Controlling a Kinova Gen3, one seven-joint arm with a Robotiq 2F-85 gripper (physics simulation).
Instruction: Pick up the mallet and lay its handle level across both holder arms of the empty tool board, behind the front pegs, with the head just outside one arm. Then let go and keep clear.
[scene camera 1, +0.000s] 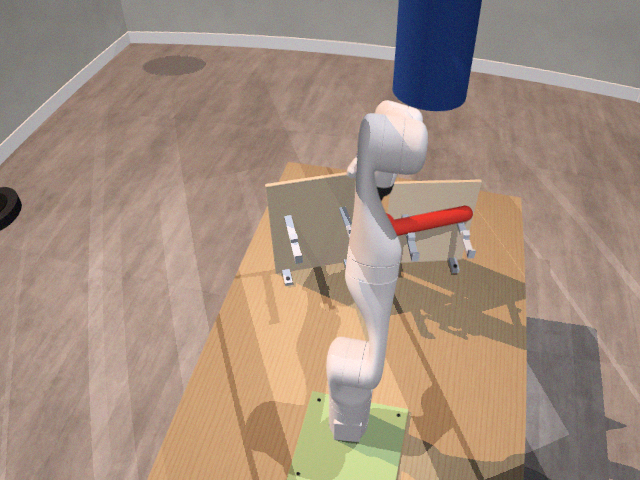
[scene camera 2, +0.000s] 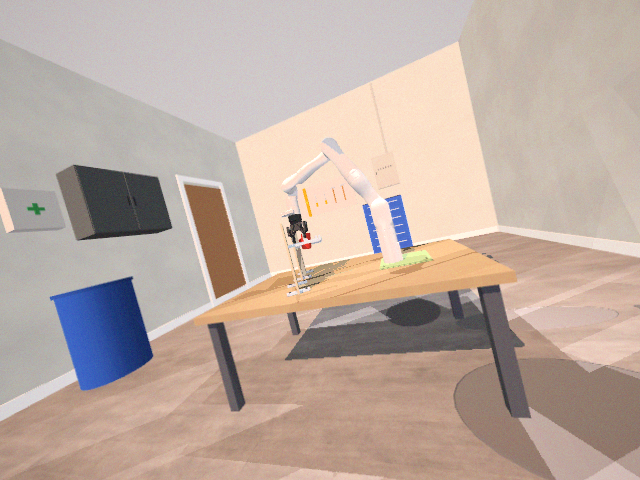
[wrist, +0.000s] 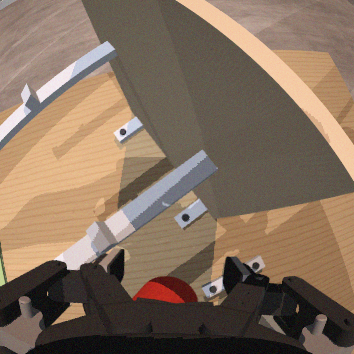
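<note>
The red mallet has its handle across the two arms of the right tool board; its left end is hidden by the robot arm in scene camera 1. The left tool board is empty, with grey holder arms carrying upright pegs. My gripper is open beside the right board, its fingers wide apart. A red rounded part of the mallet shows low between the fingers in the wrist view; contact cannot be told.
Both boards stand upright near the far end of the wooden table, with small grey feet in front. The robot's base is on a green plate. A blue barrel stands beyond the table.
</note>
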